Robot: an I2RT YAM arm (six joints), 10 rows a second.
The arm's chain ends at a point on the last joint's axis. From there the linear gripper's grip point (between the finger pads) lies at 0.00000 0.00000 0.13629 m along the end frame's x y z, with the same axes.
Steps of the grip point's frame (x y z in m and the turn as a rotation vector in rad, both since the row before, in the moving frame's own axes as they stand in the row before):
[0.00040 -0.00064 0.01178 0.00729 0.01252 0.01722]
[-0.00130 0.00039 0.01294 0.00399 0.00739 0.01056]
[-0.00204 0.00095 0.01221 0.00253 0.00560 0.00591]
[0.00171 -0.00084 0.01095 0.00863 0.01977 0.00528]
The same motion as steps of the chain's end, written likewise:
[-0.00131 0.00034 0.01179 0.00729 0.01252 0.01722]
[-0.00231 0.00093 0.01294 0.00399 0.00739 0.01056]
[-0.00280 0.00129 0.01221 0.00253 0.00560 0.00591]
[-0.00099 0.00033 0.01098 0.00863 0.01977 0.00528]

